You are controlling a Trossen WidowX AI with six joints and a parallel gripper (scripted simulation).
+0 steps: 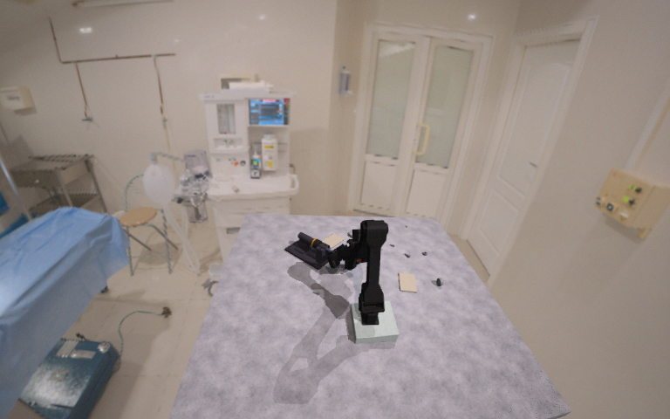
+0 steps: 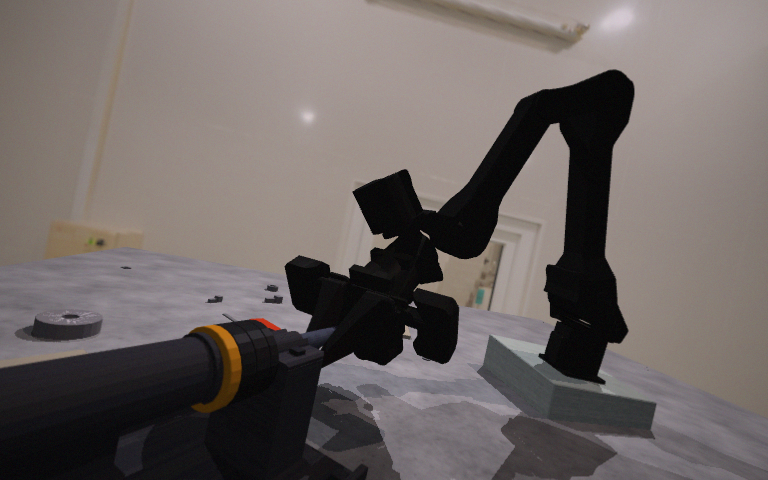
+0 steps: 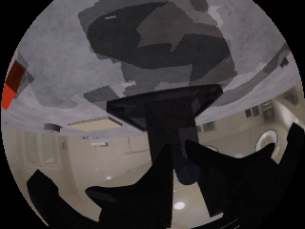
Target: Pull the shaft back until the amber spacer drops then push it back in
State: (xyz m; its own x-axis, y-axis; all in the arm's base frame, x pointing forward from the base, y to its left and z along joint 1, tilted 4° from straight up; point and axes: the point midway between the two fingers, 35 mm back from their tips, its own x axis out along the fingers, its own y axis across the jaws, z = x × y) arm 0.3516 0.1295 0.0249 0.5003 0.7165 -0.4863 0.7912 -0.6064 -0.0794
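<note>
Now: the shaft 3 cm to the left of my gripper tip, 2 cm ahead of it and 2 cm above it. Round my gripper tip: red-handled tool (23 cm to the right, 8 cm ahead, 6 cm below); then amber spacer (8 cm to the left, 6 cm ahead, 2 cm above); then grey ring (26 cm ahead, 14 cm to the right, 5 cm below).
</note>
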